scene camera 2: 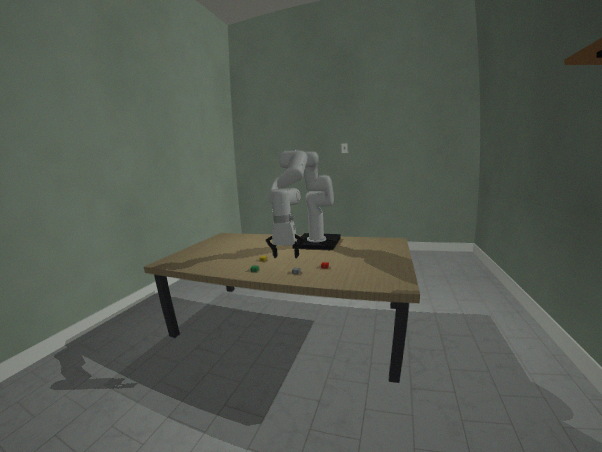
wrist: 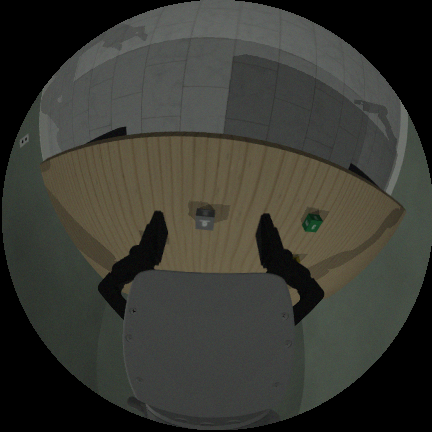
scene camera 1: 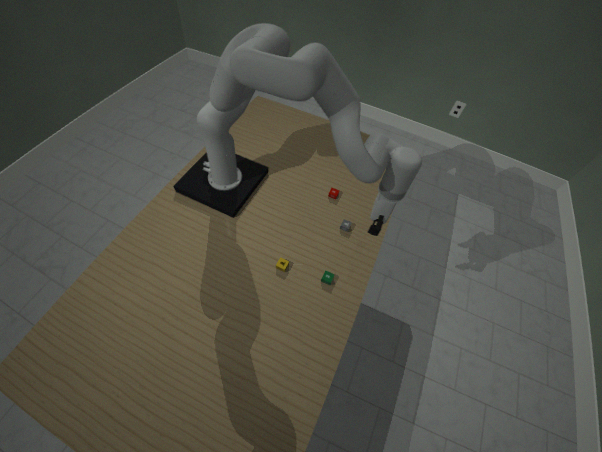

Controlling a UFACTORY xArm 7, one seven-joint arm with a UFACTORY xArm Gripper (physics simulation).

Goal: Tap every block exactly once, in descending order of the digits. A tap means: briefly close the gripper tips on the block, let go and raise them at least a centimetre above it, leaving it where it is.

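Note:
A grey block (scene camera 1: 346, 225) (scene camera 2: 296, 271) (wrist: 205, 219) stands on the wooden table. A green block (scene camera 1: 328, 277) (scene camera 2: 255, 269) (wrist: 312, 223) and a yellow block (scene camera 1: 283, 264) (scene camera 2: 263, 259) stand apart from it; a sliver of the yellow block (wrist: 297, 258) shows beside a finger in the wrist view. A red block (scene camera 1: 334, 193) (scene camera 2: 325, 265) does not show clearly in the wrist view. The digits are too small or blurred to read surely. My gripper (scene camera 1: 375, 230) (scene camera 2: 286, 256) (wrist: 211, 222) is open and empty above the table. In the wrist view the grey block appears between the fingertips, below them.
The table (scene camera 1: 165, 320) (scene camera 2: 370, 280) (wrist: 200, 160) carries the arm's black base plate (scene camera 1: 200, 192) (scene camera 2: 327, 242). The table's edge runs close by the gripper and the grey block, with tiled floor beyond. Arm shadows cross the table.

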